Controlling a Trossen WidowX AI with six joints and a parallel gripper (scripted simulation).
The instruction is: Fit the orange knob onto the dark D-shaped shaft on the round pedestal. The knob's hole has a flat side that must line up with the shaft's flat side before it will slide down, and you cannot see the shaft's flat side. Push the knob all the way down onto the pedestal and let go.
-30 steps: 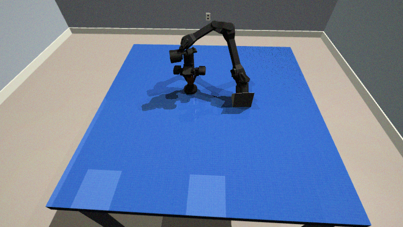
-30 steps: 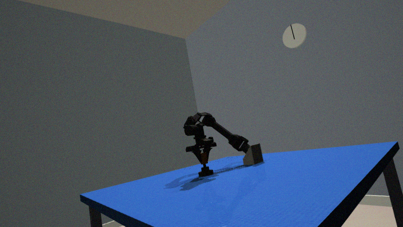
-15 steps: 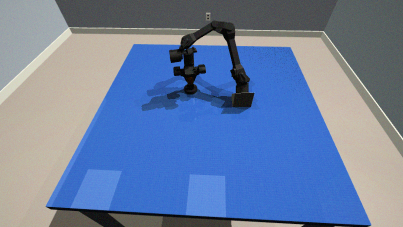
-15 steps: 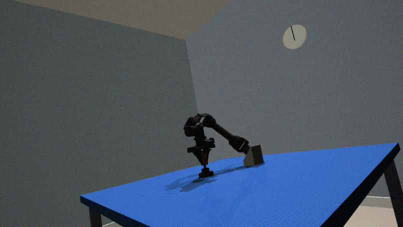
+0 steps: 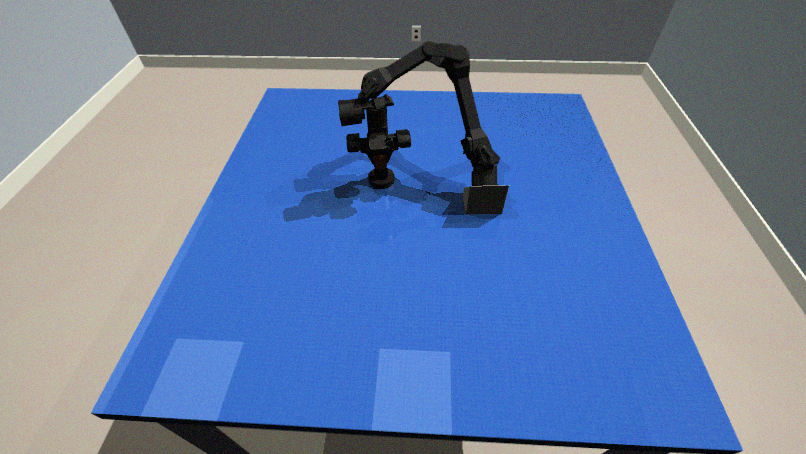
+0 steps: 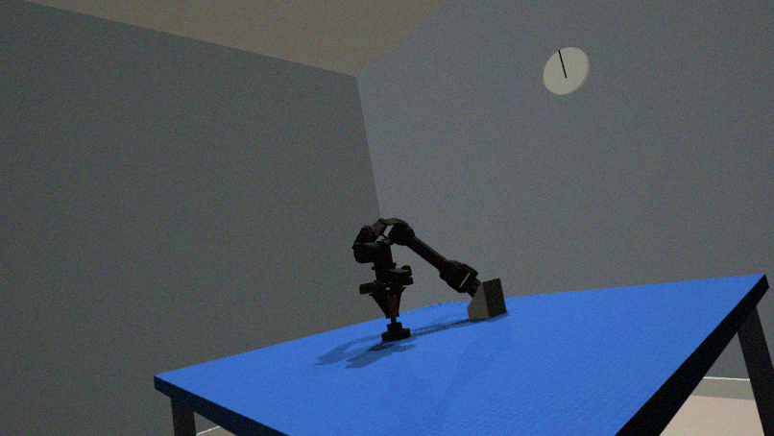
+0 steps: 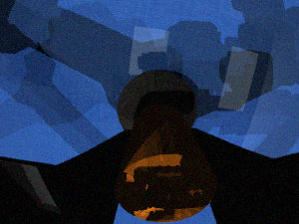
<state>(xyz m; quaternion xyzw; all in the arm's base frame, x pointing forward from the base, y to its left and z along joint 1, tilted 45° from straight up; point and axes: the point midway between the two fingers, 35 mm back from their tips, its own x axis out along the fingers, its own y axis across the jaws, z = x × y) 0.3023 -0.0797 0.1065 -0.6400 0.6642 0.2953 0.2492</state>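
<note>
Right now the orange knob is 2 cm above my gripper tip. The rest, counted from my gripper tip: dark round pedestal: 4 cm below.
</note>
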